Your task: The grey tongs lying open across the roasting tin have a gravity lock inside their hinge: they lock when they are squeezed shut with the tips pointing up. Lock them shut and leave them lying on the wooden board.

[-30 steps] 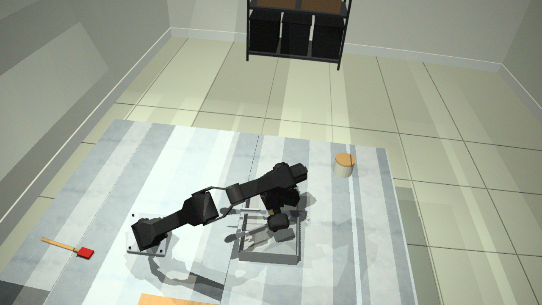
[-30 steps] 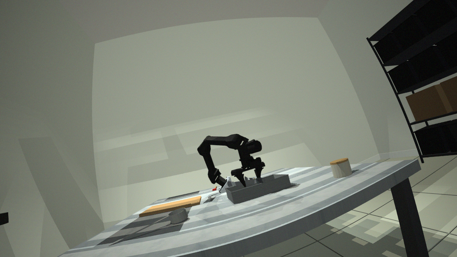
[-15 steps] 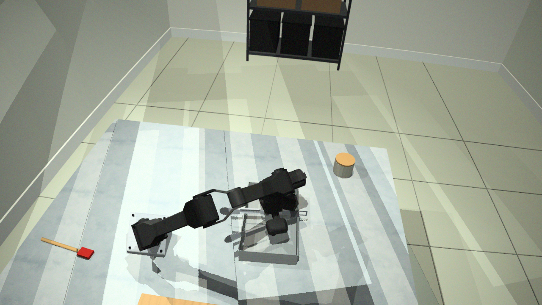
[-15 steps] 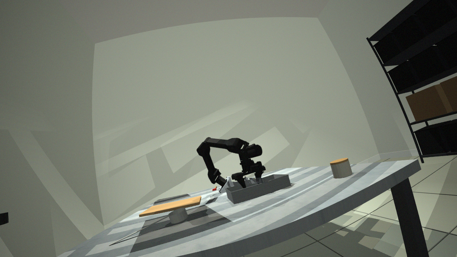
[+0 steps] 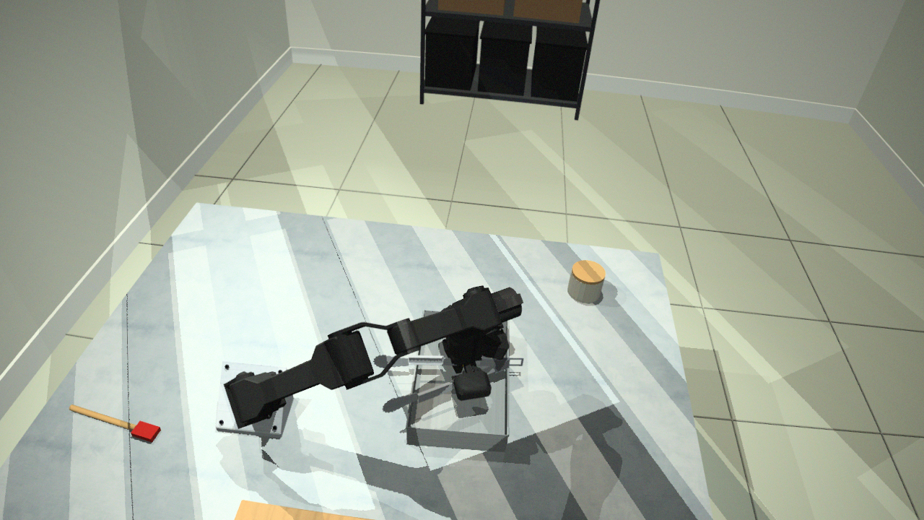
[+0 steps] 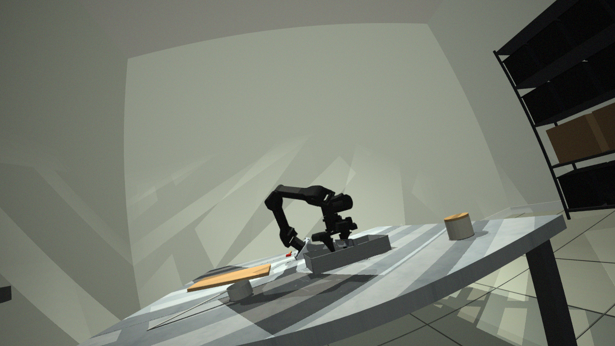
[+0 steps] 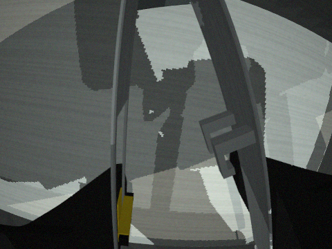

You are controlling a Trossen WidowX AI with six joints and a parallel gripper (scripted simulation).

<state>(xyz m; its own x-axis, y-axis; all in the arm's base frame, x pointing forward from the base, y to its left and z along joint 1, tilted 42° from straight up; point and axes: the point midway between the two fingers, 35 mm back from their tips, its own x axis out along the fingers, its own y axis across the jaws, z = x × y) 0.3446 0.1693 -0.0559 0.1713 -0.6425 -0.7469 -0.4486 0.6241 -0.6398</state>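
The roasting tin is 20 mm to the left of my gripper tip. From my gripper tip the other things lie so: yellow mark: 20 mm to the left, 40 mm above; then wooden board: 160 mm behind, 510 mm to the right, 20 mm below.
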